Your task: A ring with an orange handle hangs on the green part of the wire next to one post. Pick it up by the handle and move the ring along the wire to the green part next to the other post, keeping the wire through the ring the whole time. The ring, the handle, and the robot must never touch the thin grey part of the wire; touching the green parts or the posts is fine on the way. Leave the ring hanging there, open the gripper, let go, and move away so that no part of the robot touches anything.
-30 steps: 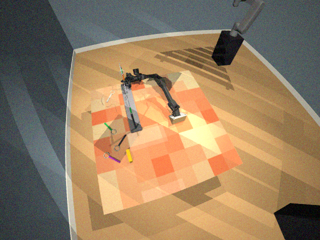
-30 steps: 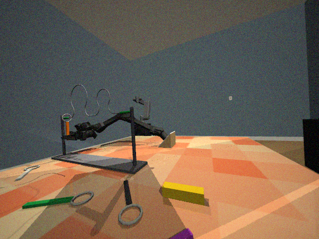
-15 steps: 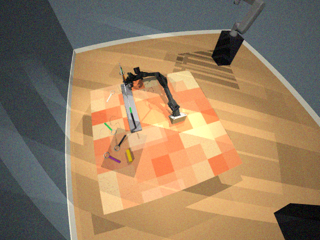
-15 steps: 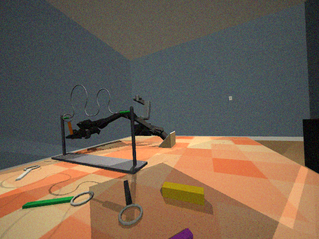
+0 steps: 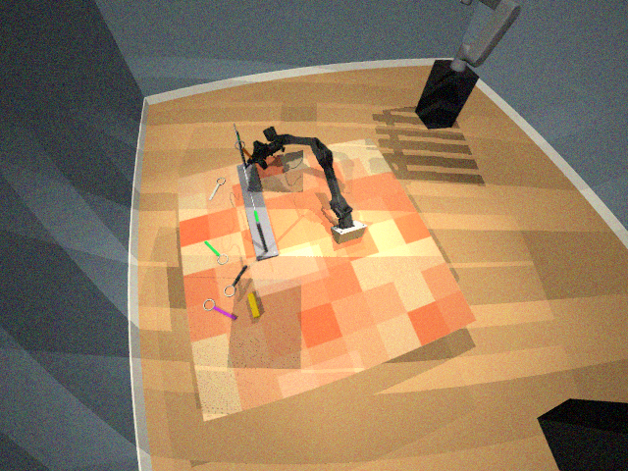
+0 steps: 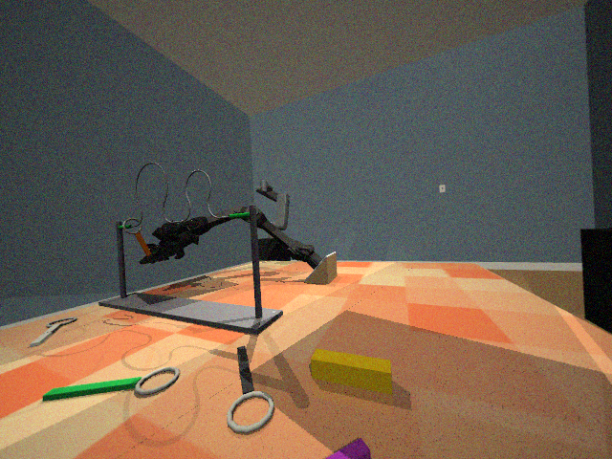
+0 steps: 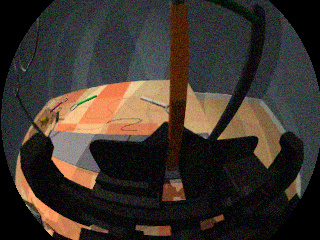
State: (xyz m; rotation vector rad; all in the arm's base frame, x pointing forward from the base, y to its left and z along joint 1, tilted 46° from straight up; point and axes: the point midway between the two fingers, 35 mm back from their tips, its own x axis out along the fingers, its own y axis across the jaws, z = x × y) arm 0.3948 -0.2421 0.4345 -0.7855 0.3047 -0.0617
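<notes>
Now: the ring with orange handle 90 mm above my gripper tip. The rest, counted from my gripper tip: yellow block (80 mm ahead, 750 mm to the left, 120 mm below).
</notes>
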